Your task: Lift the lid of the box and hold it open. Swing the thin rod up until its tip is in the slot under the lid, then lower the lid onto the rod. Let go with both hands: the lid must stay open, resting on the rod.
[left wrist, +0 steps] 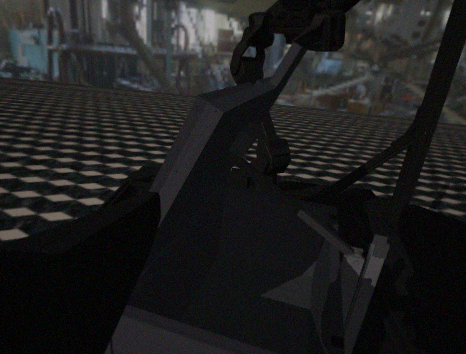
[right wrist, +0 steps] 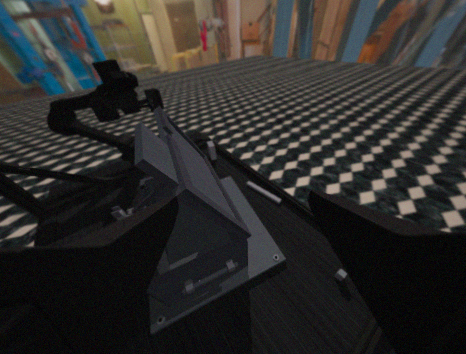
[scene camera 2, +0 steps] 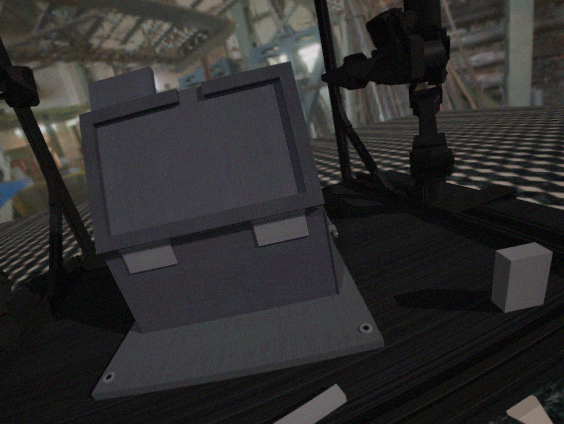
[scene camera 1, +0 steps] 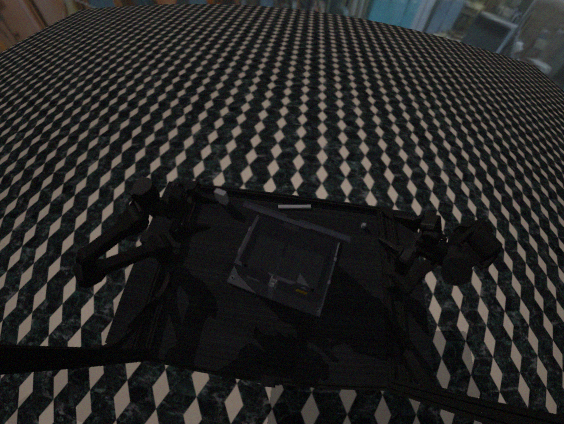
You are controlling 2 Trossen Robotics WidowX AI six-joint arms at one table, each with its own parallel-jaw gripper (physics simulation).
The left gripper [scene camera 2: 333,75] is open, holding nothing. The right gripper [scene camera 1: 386,227] is open and holds nothing. Further things: a grey box [scene camera 2: 259,296].
The grey box also shows in the right wrist view [right wrist: 202,261] and in scene camera 1 [scene camera 1: 304,276]. The left gripper shows as well in the left wrist view [left wrist: 278,210] and in the right wrist view [right wrist: 137,112]. The right gripper also shows in the left wrist view [left wrist: 268,43] and in the right wrist view [right wrist: 242,199].
